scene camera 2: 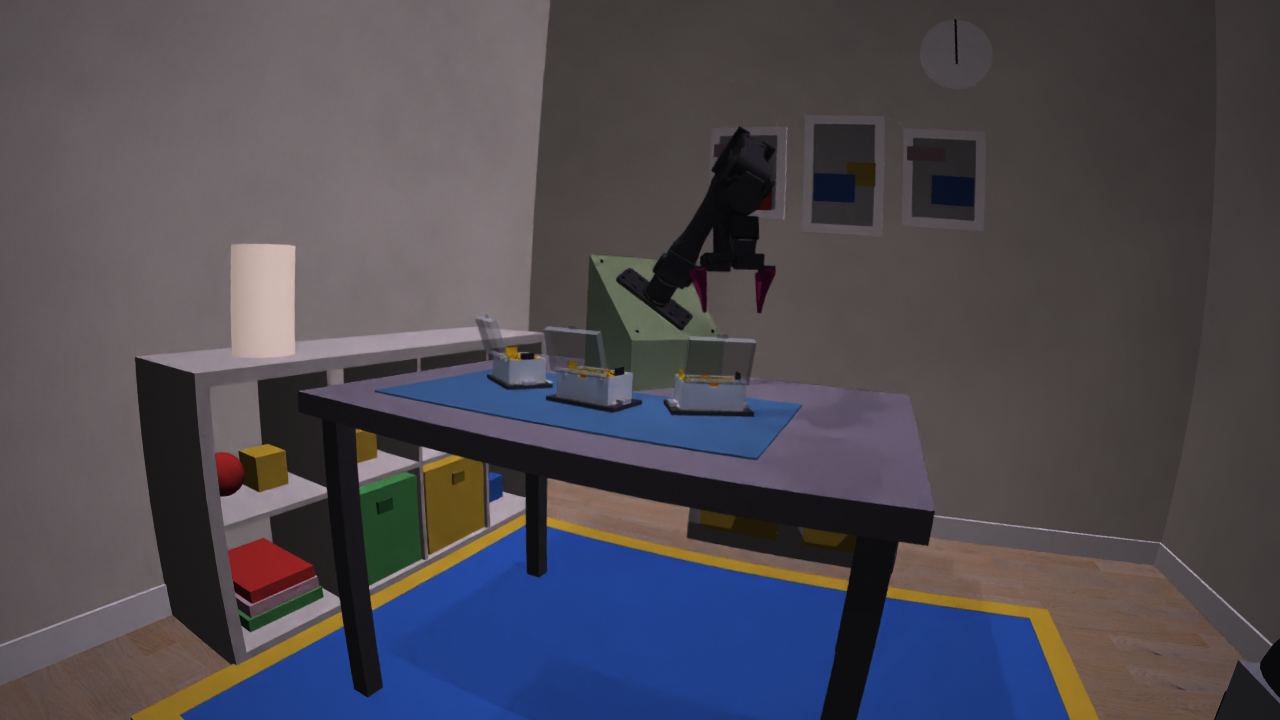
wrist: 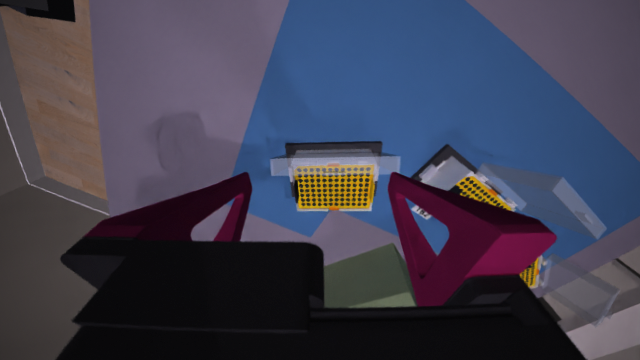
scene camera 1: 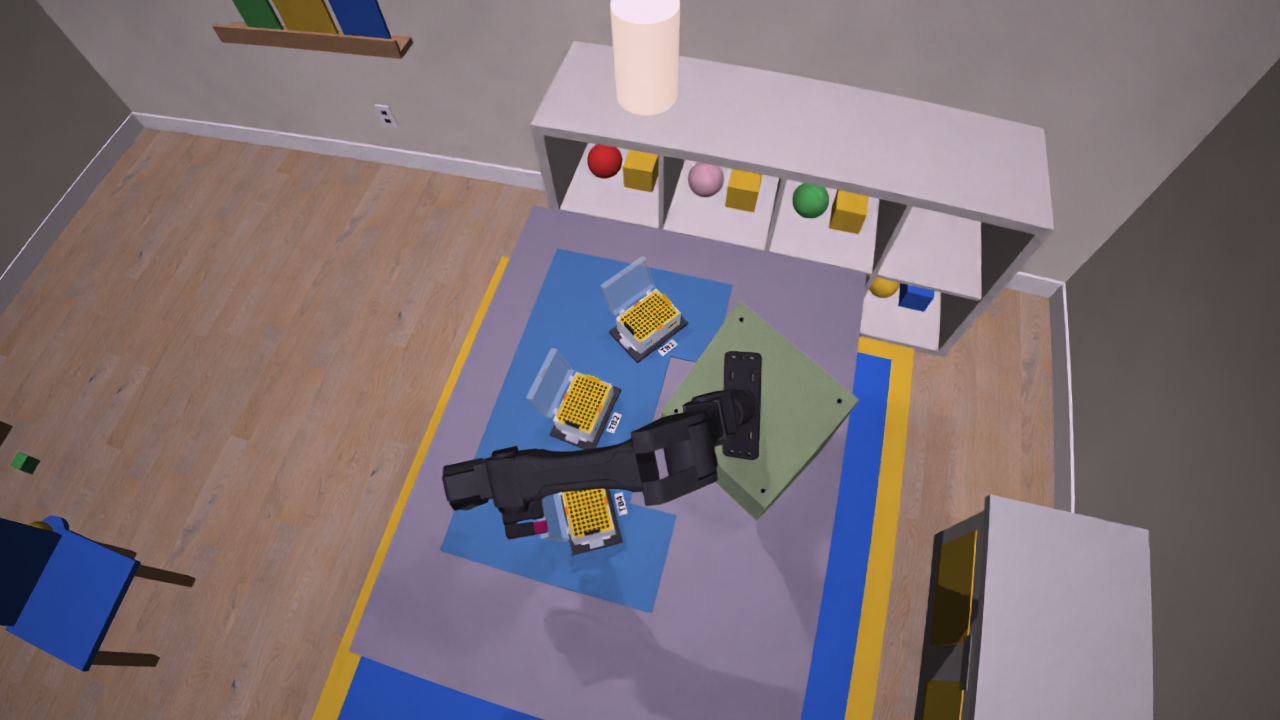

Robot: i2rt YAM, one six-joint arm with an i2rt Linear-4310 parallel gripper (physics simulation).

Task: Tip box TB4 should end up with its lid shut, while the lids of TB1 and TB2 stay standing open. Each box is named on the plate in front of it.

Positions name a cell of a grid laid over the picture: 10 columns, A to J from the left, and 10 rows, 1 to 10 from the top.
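A clear lid (scene camera 1: E6) and another clear lid (scene camera 1: E4) can be seen, and so can a clear lid (scene camera 2: F6). The gripper (scene camera 2: F5) is visible too, as it is in scene camera 1 (scene camera 1: E8) and in the wrist view (wrist: E6).
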